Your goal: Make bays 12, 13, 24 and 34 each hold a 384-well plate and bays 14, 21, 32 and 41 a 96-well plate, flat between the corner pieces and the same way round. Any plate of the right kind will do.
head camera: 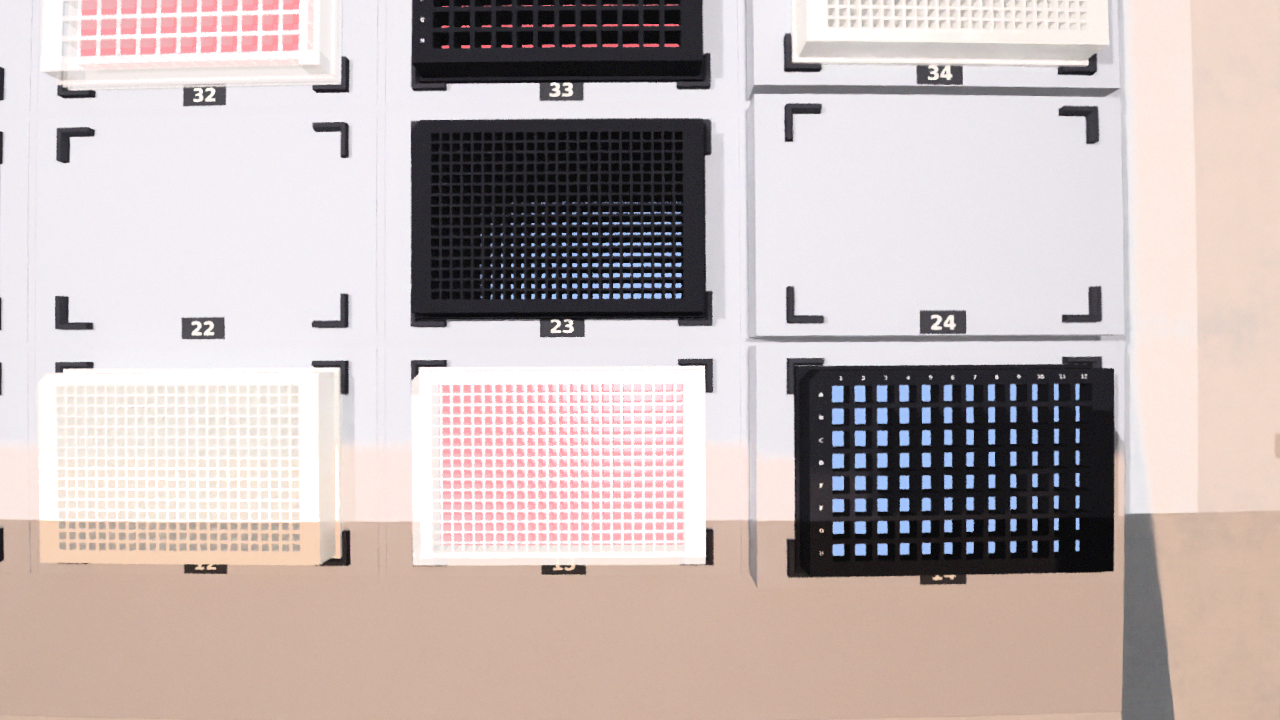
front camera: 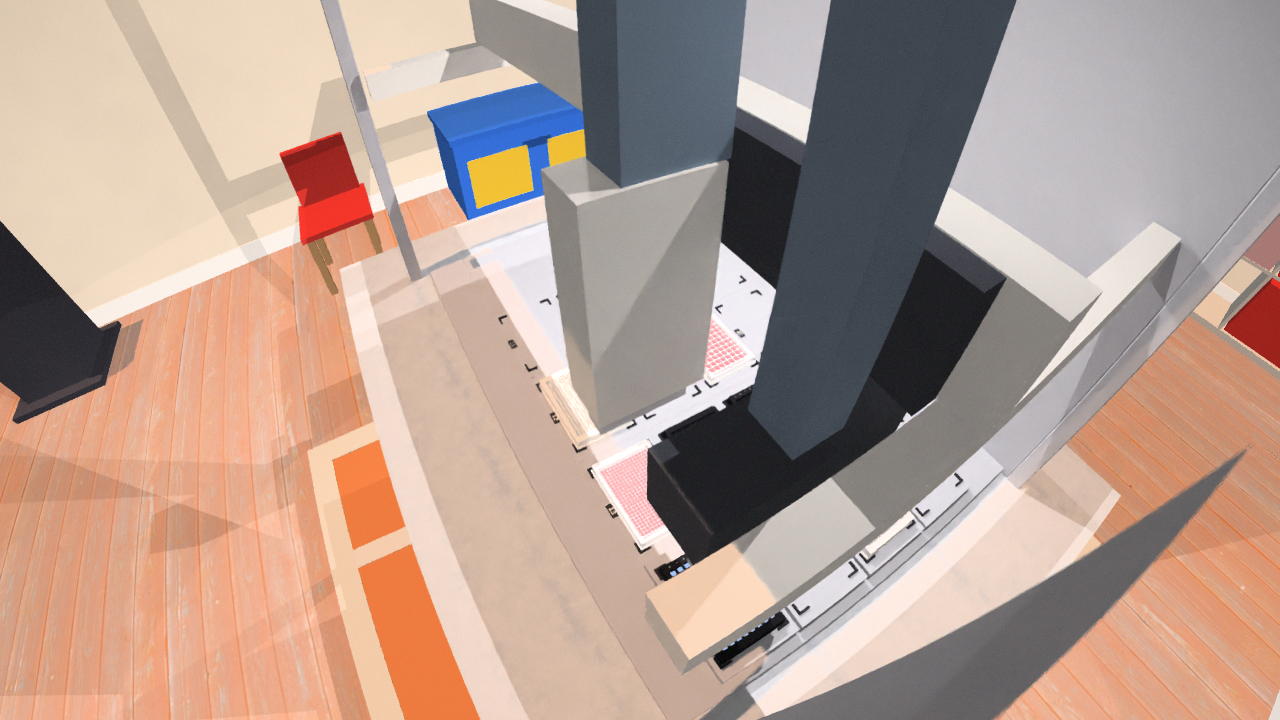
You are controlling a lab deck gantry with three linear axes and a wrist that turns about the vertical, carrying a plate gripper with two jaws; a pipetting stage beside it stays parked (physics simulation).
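Frame: origin at the robot's base, x ahead, y left, z up, level; centimetres.
Seen in the pictures: robot's base at its link origin: point(front camera: 500, 319).
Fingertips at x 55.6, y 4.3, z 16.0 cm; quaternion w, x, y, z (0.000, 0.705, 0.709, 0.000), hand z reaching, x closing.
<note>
Pixels of each thing's middle, then the offset from my fingertips to it. "spot": a spot on its surface instead.
- black 96-well plate with blue wells, body centre: point(head camera: 953, 468) point(front camera: 721, 595) dx +0.0, dy +0.0, dz -13.8 cm
- white 384-well plate with pink wells, body centre: point(head camera: 560, 464) point(front camera: 644, 491) dx -16.4, dy +0.0, dz -15.2 cm
- white 96-well plate with pink wells, body centre: point(front camera: 709, 344) dx -32.8, dy +21.4, dz -15.2 cm
- Bay 24 at a spot on its surface: point(head camera: 944, 214) spot: dx +0.2, dy +10.7, dz -14.5 cm
- black 384-well plate at the middle of its body: point(head camera: 559, 219) dx -16.4, dy +10.7, dz -15.2 cm
- black 96-well plate with pink wells, surface spot: point(head camera: 559, 35) spot: dx -16.2, dy +18.4, dz -14.6 cm
- Bay 22 at a spot on its surface: point(head camera: 201, 223) spot: dx -32.8, dy +10.9, dz -16.0 cm
In the head view, bay 14 holds a black 96-well plate with blue wells point(head camera: 948, 470) point(front camera: 753, 637), which looks flat, its row letters at the left. A cream 384-well plate point(head camera: 179, 465) point(front camera: 571, 410) is in bay 12. A white 384-well plate with pink wells point(head camera: 563, 465) point(front camera: 629, 492) is in bay 13. Another cream 384-well plate point(head camera: 953, 22) point(front camera: 890, 534) is in bay 34. A white 96-well plate with pink wells point(head camera: 192, 31) point(front camera: 726, 349) is in bay 32. Bay 24 point(head camera: 944, 214) is empty. Bay 21 is mostly hidden and bay 41 partly hidden. The gripper's jaws do not show in either view.
A black 384-well plate point(head camera: 559, 219) is in bay 23 and a black 96-well plate with pink wells point(head camera: 559, 35) in bay 33. Bay 22 point(head camera: 201, 223) is empty. A light grey block point(front camera: 640, 295) and a black carriage body point(front camera: 760, 474) hang over the deck, hiding several bays.
</note>
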